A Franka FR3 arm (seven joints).
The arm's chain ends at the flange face. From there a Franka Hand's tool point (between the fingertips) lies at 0.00 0.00 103.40 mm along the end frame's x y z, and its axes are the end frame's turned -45 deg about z.
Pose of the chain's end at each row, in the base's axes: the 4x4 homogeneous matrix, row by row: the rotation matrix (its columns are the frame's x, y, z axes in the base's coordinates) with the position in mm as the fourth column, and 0 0 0 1 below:
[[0.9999, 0.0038, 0.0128, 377.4], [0.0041, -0.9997, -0.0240, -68.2], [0.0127, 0.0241, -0.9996, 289.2], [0, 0, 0, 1]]
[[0.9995, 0.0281, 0.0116, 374.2], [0.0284, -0.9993, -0.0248, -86.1], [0.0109, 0.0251, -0.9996, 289.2], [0, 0, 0, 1]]
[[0.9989, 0.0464, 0.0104, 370.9], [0.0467, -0.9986, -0.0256, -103.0], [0.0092, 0.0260, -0.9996, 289.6], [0, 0, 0, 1]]
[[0.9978, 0.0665, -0.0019, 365.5], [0.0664, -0.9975, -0.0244, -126.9], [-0.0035, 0.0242, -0.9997, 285.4], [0, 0, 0, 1]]
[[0.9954, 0.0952, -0.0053, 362.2], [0.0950, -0.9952, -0.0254, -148.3], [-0.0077, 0.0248, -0.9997, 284.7], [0, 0, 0, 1]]
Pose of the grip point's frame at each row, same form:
[[0.7043, 0.7097, 0.0128, 378.7], [0.7098, -0.7040, -0.0240, -70.7], [-0.0081, 0.0260, -0.9996, 185.8], [0, 0, 0, 1]]
[[0.6869, 0.7266, 0.0116, 375.4], [0.7267, -0.6865, -0.0248, -88.7], [-0.0100, 0.0255, -0.9996, 185.8], [0, 0, 0, 1]]
[[0.6735, 0.7391, 0.0104, 372.0], [0.7391, -0.6731, -0.0256, -105.6], [-0.0119, 0.0249, -0.9996, 186.2], [0, 0, 0, 1]]
[[0.6585, 0.7526, -0.0019, 365.3], [0.7523, -0.6584, -0.0244, -129.4], [-0.0196, 0.0146, -0.9997, 182.0], [0, 0, 0, 1]]
[[0.6365, 0.7712, -0.0053, 361.7], [0.7709, -0.6365, -0.0254, -150.9], [-0.0230, 0.0121, -0.9997, 181.3], [0, 0, 0, 1]]

